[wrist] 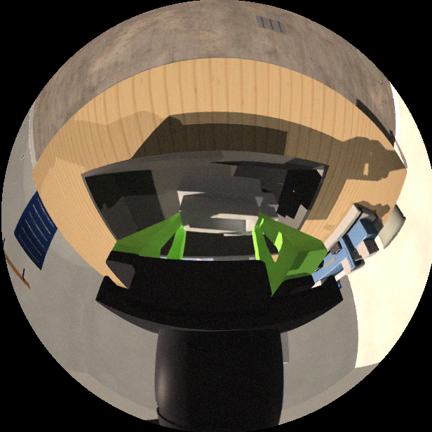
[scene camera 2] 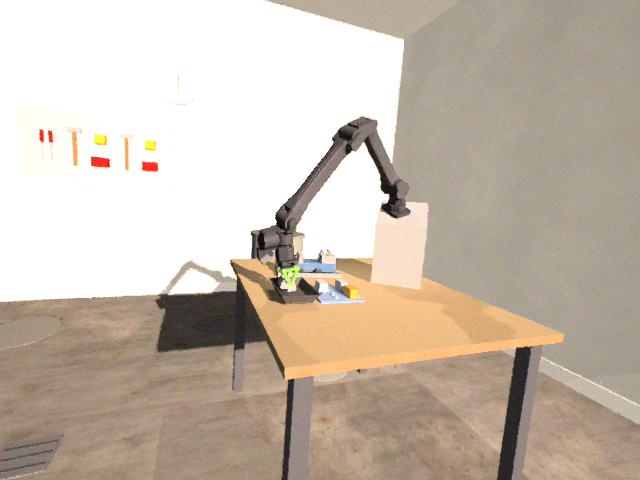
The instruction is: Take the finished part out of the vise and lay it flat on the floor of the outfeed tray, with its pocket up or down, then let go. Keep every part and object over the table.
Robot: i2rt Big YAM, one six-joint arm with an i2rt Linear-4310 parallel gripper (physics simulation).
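Where they show: gripper, between the fingertips: [scene camera 2: 288, 283]; arm's base, origin of its link: [scene camera 2: 396, 210].
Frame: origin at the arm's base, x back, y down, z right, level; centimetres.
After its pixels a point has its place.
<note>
My gripper [scene camera 2: 288, 282] @[x -55.8, y 29.0, z -14.0 cm] [wrist: 218, 215] points down at the black outfeed tray [scene camera 2: 301, 298] @[x -55.3, y 30.6, z -27.5 cm] [wrist: 119, 196], its green fingers shut on the finished part. The part [scene camera 2: 286, 287] @[x -57.5, y 29.7, z -16.9 cm] [wrist: 215, 209], a light grey block, is held between the fingertips, low within the tray's walls. Its underside is hidden, so I cannot tell whether it touches the tray floor. Which way its pocket faces is also unclear. The blue vise [scene camera 2: 316, 266] @[x -34.0, y 28.8, z 11.3 cm] [wrist: 358, 235] stands behind the tray in the scene view and at the right in the wrist view.
A light blue plate [scene camera 2: 336, 299] @[x -40.7, y 32.6, z -25.2 cm] with pale blocks and a yellow block [scene camera 2: 350, 291] @[x -35.0, y 29.9, z -25.1 cm] lies right beside the tray in the scene view. A tall pale box [scene camera 2: 399, 253] @[x -3.7, y 18.3, z -10.8 cm] stands farther right on the wooden table [scene camera 2: 413, 320] @[x -23.3, y 33.4, z -47.5 cm]. The table's left edge runs close to the tray.
</note>
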